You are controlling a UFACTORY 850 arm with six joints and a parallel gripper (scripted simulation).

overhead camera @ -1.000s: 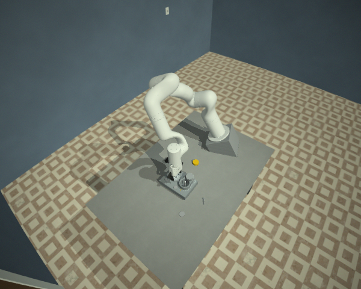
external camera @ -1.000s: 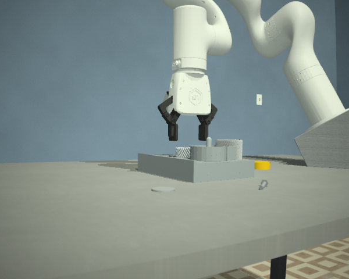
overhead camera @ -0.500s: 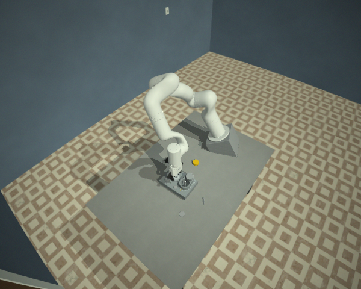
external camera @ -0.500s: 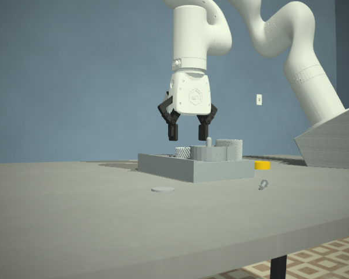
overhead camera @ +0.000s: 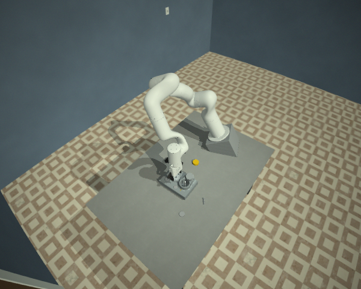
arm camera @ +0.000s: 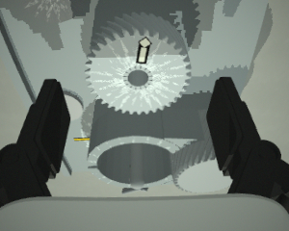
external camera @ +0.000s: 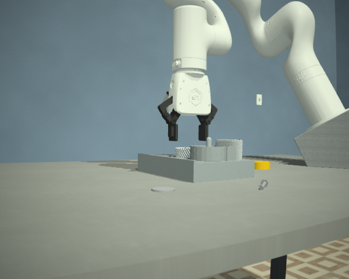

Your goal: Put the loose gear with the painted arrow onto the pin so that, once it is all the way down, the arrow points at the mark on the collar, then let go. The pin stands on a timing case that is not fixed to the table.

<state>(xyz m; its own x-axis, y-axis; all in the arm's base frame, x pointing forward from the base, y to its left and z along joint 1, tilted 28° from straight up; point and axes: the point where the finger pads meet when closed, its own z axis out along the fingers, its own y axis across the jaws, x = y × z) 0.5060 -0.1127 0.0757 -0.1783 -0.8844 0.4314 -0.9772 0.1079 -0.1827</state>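
Right now the gear is 40 mm below my hand. The rest, counted from my hand: flat grey disc 210 mm ahead, 160 mm to the left, 90 mm below; small bolt 260 mm to the left, 80 mm below, 50 mm ahead; yellow puck 230 mm behind, 80 mm below, 60 mm to the left.
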